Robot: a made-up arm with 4 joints. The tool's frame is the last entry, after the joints.
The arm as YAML. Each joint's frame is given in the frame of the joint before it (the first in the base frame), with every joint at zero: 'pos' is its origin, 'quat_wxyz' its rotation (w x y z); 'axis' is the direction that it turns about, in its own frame. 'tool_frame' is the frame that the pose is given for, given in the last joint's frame.
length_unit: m
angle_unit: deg
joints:
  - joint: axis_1
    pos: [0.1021, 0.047, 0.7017]
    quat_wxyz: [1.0, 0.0, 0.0, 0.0]
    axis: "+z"
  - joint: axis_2
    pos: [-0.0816, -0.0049, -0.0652]
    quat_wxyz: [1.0, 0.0, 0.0, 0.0]
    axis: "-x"
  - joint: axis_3
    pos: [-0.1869, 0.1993, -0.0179]
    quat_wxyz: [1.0, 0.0, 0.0, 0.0]
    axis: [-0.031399, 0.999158, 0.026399]
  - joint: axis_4
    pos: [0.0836, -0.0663, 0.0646]
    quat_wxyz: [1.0, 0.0, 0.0, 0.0]
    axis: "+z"
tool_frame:
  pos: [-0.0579, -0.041, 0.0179]
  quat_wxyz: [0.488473, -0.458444, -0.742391, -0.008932]
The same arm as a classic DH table. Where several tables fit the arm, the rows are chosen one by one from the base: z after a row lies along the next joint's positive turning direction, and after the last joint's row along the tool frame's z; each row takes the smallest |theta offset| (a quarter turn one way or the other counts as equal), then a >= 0, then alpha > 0; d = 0 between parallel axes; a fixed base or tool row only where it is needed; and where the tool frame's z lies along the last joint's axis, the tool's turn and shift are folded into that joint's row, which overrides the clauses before.
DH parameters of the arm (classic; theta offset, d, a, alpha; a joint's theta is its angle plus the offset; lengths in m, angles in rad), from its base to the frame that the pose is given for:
base (fixed): 0.4314 0 0.1124 0
axis_1: 1.1394 0.6365 -0.0049 -1.5708
axis_2: 1.5444 0.2623 0.0232 1.5394
axis_3: -1.57 0.1299 0.0815 1.5444
axis_4: 0.9679 0.1006 -0.0658 -2.1207
tool (fixed): -1.0359 0.0311 0 0

